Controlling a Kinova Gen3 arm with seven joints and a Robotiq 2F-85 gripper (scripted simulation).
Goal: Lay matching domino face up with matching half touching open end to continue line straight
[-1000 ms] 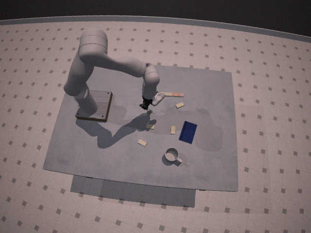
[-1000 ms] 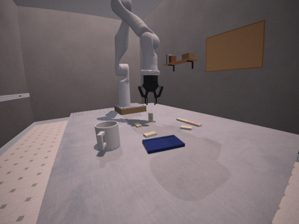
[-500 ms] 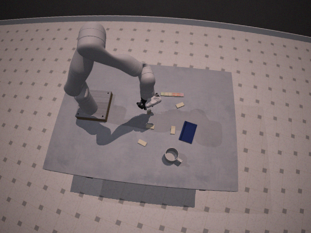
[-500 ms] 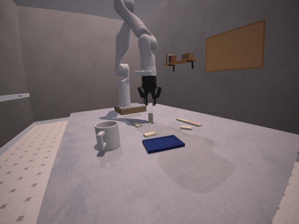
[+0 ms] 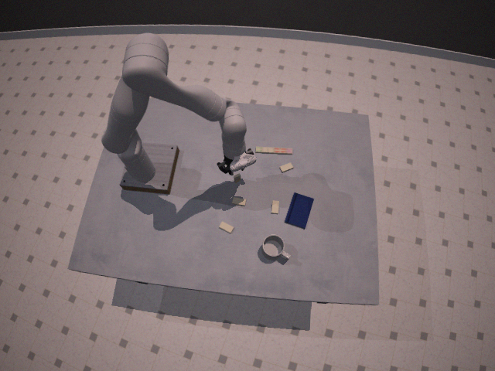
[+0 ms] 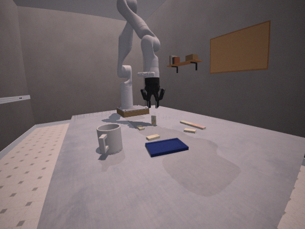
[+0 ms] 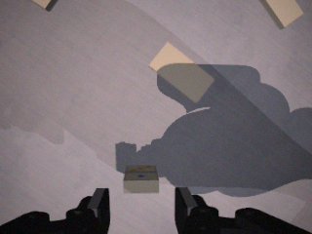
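My hand is 90 mm above the cream domino.
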